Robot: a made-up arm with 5 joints. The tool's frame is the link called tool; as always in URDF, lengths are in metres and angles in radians.
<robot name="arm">
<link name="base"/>
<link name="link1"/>
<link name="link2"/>
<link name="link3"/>
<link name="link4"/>
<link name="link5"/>
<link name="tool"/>
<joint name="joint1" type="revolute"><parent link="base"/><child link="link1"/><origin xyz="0.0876 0.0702 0.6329" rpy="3.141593 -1.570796 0"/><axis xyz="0 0 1"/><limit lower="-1.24" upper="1.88"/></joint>
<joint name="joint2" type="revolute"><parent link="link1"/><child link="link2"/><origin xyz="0.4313 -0.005 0.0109" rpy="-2.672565 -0.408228 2.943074"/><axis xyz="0 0 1"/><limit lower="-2.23" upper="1.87"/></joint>
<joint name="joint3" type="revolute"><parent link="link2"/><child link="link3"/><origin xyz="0.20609 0.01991 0.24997" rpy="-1.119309 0 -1.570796"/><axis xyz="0 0 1"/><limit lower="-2.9" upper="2.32"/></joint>
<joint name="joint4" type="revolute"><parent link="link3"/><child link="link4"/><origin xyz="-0.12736 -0.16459 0.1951" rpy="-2.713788 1.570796 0"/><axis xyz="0 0 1"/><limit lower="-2.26" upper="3.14"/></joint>
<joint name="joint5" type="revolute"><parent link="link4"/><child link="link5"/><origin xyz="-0.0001 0.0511 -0.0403" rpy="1.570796 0 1.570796"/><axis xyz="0 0 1"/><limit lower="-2.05" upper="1.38"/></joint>
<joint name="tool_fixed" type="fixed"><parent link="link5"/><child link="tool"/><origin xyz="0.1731 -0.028 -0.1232" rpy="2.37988 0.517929 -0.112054"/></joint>
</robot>
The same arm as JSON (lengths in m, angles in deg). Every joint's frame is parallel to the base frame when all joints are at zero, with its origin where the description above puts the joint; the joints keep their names.
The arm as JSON. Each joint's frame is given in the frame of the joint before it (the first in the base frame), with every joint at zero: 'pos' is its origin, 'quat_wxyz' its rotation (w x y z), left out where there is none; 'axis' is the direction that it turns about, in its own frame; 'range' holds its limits. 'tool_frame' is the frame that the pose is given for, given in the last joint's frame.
{
  "length_unit": "m",
  "angle_unit": "deg",
  "joints": [
    {
      "joint": "joint1",
      "pos": [
        0.0876,
        0.0702,
        0.6329
      ],
      "axis": "+x",
      "range": [
        -71.05,
        107.72
      ]
    },
    {
      "joint": "joint2",
      "pos": [
        0.0109,
        0.005,
        0.4313
      ],
      "axis": [
        -0.818708,
        0.373304,
        -0.436304
      ],
      "range": [
        -127.77,
        107.14
      ]
    },
    {
      "joint": "joint3",
      "pos": [
        -0.1311,
        0.0379,
        -0.2945
      ],
      "axis": "-z",
      "range": [
        -166.16,
        132.93
      ]
    },
    {
      "joint": "joint4",
      "pos": [
        -0.2026,
        -0.0476,
        -0.1951
      ],
      "axis": "-y",
      "range": [
        -129.49,
        179.91
      ]
    },
    {
      "joint": "joint5",
      "pos": [
        -0.0511,
        0.0403,
        -0.0001
      ],
      "axis": "+z",
      "range": [
        -117.46,
        79.07
      ]
    }
  ],
  "tool_frame": {
    "pos": [
      -0.1731,
      0.028,
      -0.1232
    ],
    "quat_wxyz": [
      0.257478,
      -0.044787,
      0.901314,
      0.345445
    ]
  }
}

